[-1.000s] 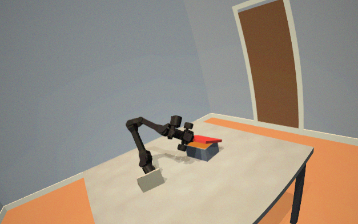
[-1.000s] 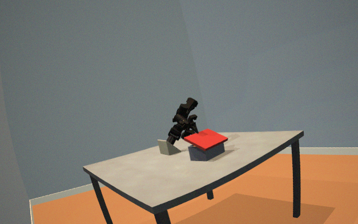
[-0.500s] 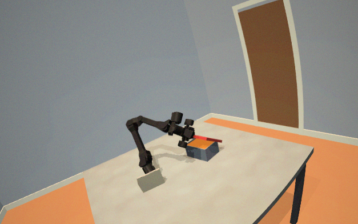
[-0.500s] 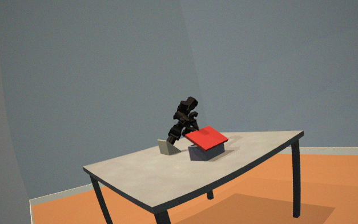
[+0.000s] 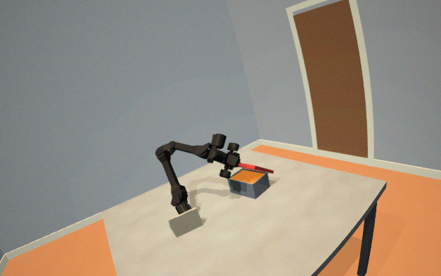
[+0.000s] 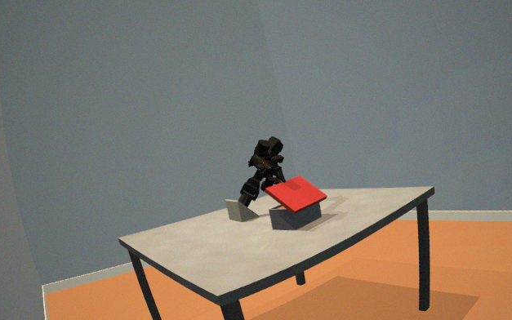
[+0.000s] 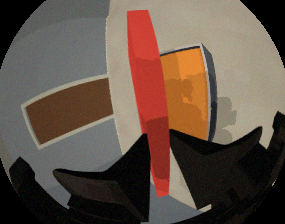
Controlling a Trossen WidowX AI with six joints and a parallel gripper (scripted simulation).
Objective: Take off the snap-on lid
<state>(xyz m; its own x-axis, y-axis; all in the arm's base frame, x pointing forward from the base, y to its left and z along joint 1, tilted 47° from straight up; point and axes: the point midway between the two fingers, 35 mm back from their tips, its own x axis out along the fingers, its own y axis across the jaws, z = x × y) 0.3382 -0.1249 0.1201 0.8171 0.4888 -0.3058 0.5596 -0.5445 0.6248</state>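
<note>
Now: gripper tip 7 cm short of the red lid, 4 cm above it and 1 cm to the right of it. Round my gripper tip: storage box: 14 cm below, 4 cm ahead.
</note>
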